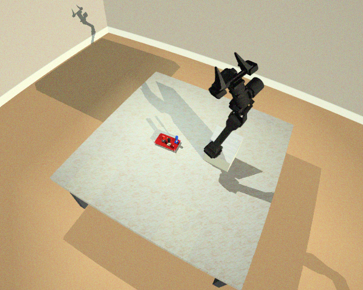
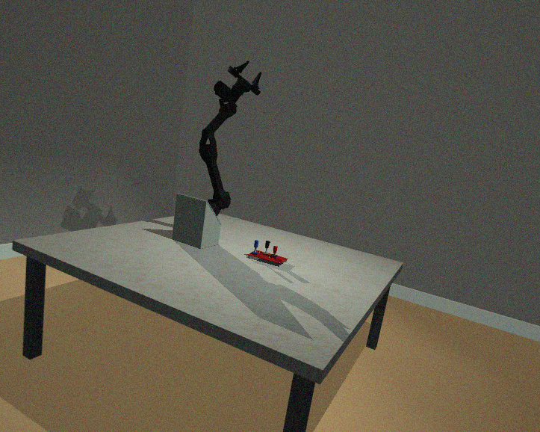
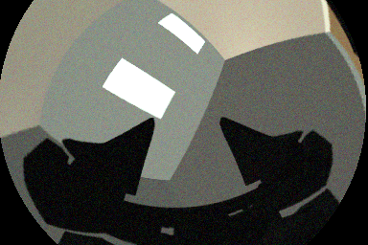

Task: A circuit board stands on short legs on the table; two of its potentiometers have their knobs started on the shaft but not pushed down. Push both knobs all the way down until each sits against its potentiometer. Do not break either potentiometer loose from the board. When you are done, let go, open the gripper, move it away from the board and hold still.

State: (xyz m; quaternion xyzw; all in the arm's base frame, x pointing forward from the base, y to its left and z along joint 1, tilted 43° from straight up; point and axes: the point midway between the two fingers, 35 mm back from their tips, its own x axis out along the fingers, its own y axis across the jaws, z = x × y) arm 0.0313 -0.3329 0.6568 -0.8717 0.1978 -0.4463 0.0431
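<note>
Right now the red knob is 360 mm ahead of my gripper tip, 120 mm to the right of it and 820 mm below it.
</note>
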